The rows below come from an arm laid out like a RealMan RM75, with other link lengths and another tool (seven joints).
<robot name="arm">
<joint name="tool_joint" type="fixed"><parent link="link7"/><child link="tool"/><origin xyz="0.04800 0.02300 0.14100" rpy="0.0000 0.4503 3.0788"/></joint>
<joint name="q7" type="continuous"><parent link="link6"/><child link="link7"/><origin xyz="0.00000 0.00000 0.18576" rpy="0.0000 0.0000 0.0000"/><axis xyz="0 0 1"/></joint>
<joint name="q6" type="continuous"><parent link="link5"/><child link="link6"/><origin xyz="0.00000 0.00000 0.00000" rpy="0.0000 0.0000 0.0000"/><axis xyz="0 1 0"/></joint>
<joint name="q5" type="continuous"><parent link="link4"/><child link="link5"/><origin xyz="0.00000 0.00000 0.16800" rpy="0.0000 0.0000 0.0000"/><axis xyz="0 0 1"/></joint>
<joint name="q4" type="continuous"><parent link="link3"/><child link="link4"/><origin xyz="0.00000 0.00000 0.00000" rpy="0.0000 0.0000 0.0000"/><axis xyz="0 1 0"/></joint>
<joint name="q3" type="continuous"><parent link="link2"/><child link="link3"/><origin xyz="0.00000 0.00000 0.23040" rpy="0.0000 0.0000 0.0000"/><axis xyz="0 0 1"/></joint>
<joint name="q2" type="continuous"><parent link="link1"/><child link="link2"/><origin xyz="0.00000 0.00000 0.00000" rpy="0.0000 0.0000 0.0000"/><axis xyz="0 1 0"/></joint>
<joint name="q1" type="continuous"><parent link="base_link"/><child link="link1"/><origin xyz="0.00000 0.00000 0.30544" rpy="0.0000 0.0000 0.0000"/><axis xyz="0 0 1"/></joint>
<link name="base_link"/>
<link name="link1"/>
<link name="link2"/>
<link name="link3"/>
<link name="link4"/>
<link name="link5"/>
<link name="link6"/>
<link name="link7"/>
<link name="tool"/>
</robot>
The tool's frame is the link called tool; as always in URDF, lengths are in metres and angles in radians. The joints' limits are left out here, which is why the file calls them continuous.
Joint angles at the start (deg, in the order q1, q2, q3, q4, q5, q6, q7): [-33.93, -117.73, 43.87, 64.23, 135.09, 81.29, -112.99]
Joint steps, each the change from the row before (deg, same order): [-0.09, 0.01, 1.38, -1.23, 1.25, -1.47, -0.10]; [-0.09, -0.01, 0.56, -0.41, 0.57, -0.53, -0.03]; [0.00, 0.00, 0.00, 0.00, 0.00, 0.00, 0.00]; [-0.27, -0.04, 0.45, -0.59, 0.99, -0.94, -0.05]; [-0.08, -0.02, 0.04, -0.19, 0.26, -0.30, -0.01]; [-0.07, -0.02, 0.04, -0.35, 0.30, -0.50, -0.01]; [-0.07, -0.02, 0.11, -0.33, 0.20, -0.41, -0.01]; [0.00, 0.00, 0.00, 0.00, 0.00, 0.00, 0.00]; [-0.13, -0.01, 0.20, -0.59, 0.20, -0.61, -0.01]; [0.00, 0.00, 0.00, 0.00, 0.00, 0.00, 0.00]
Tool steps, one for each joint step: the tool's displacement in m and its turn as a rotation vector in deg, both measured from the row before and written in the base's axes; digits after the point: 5 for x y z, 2 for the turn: [-0.00944, -0.00079, -0.00749, -0.67, 1.60, 0.63]; [-0.00348, -0.00041, -0.00296, -0.30, 0.73, 0.14]; [0.00000, 0.00000, 0.00000, 0.00, 0.00, 0.00]; [-0.00521, 0.00140, -0.00258, -0.04, 1.07, 0.27]; [-0.00144, 0.00072, -0.00041, 0.07, 0.24, 0.11]; [-0.00230, 0.00112, -0.00050, 0.15, 0.26, 0.23]; [-0.00156, 0.00064, -0.00087, 0.04, 0.19, 0.15]; [0.00000, 0.00000, 0.00000, 0.00, 0.00, 0.00]; [-0.00188, 0.00079, -0.00162, 0.00, 0.20, 0.21]; [0.00000, 0.00000, 0.00000, 0.00, 0.00, 0.00]
